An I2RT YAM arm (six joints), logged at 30 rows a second.
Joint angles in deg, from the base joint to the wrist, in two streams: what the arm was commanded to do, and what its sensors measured. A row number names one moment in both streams.
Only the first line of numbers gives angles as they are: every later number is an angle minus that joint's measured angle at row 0.
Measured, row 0:
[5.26 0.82 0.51 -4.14 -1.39 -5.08]
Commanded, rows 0 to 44:
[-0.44 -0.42 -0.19 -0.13 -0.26 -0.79]
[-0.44 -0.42 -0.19 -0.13 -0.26 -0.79]
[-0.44 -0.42 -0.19 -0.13 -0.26 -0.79]
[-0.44 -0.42 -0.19 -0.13 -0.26 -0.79]
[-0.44 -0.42 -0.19 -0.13 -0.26 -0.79]
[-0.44 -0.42 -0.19 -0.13 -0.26 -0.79]
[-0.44 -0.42 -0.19 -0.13 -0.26 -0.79]
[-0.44 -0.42 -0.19 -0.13 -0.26 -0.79]
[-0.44 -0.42 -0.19 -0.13 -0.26 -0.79]
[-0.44 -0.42 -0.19 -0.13 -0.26 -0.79]
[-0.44 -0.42 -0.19 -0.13 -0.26 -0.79]
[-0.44 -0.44 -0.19 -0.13 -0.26 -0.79]
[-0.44 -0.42 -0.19 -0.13 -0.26 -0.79]
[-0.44 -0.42 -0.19 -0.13 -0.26 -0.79]
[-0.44 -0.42 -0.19 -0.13 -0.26 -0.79]
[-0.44 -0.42 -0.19 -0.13 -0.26 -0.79]
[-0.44 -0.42 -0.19 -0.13 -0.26 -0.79]
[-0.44 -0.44 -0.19 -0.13 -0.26 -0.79]
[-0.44 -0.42 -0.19 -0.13 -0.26 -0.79]
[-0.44 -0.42 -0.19 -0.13 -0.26 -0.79]
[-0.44 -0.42 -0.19 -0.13 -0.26 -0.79]
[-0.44 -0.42 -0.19 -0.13 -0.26 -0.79]
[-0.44 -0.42 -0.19 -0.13 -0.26 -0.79]
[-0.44 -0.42 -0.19 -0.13 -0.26 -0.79]
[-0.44 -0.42 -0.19 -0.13 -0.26 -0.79]
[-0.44 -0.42 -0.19 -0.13 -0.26 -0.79]
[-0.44 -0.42 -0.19 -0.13 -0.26 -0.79]
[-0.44 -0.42 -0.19 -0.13 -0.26 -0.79]
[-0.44 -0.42 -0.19 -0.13 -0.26 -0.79]
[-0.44 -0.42 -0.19 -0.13 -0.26 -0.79]
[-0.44 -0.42 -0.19 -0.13 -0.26 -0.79]
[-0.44 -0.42 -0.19 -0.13 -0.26 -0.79]
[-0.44 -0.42 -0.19 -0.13 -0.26 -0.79]
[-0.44 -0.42 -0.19 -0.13 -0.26 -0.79]
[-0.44 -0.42 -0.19 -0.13 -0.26 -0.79]
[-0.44 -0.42 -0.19 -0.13 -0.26 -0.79]
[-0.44 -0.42 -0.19 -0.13 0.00 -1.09]
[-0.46 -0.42 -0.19 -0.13 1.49 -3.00]
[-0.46 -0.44 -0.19 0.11 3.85 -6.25]
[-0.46 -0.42 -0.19 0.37 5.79 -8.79]
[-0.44 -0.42 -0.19 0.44 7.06 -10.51]
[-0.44 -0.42 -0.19 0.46 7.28 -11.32]
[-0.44 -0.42 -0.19 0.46 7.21 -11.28]
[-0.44 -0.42 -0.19 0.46 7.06 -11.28]
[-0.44 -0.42 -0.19 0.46 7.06 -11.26]
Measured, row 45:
[-0.03 -0.11 0.00 0.35 4.59 -7.54]
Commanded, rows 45 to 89:
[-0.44 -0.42 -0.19 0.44 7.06 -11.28]
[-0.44 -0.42 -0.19 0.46 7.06 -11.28]
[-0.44 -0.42 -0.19 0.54 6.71 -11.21]
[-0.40 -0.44 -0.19 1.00 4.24 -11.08]
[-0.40 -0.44 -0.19 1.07 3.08 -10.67]
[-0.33 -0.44 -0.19 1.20 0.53 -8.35]
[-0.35 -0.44 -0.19 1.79 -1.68 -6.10]
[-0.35 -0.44 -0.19 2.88 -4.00 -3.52]
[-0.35 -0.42 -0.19 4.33 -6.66 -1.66]
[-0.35 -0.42 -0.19 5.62 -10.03 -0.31]
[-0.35 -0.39 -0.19 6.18 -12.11 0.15]
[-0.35 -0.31 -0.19 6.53 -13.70 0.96]
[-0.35 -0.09 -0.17 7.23 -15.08 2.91]
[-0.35 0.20 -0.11 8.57 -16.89 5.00]
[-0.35 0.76 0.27 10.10 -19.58 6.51]
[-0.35 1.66 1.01 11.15 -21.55 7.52]
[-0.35 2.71 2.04 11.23 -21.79 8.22]
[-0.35 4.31 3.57 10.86 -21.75 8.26]
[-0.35 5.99 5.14 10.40 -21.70 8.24]
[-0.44 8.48 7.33 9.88 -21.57 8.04]
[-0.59 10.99 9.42 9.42 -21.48 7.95]
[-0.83 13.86 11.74 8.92 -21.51 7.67]
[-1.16 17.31 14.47 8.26 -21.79 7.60]
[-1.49 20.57 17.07 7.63 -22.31 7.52]
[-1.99 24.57 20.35 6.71 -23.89 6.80]
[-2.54 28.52 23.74 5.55 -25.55 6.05]
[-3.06 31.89 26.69 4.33 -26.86 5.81]
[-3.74 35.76 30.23 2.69 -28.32 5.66]
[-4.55 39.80 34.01 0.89 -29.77 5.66]
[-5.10 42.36 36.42 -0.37 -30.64 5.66]
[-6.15 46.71 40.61 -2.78 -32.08 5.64]
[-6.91 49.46 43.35 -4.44 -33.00 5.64]
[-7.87 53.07 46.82 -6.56 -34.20 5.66]
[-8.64 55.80 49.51 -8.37 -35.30 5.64]
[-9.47 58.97 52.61 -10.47 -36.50 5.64]
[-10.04 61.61 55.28 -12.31 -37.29 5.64]
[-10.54 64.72 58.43 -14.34 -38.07 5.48]
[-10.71 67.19 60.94 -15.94 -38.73 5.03]
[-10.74 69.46 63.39 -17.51 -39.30 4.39]
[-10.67 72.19 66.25 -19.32 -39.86 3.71]
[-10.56 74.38 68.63 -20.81 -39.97 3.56]
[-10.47 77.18 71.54 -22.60 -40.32 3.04]
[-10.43 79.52 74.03 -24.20 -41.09 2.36]
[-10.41 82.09 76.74 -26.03 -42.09 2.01]
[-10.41 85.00 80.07 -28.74 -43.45 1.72]
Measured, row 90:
[-10.43 79.69 73.38 -25.77 -38.53 3.85]
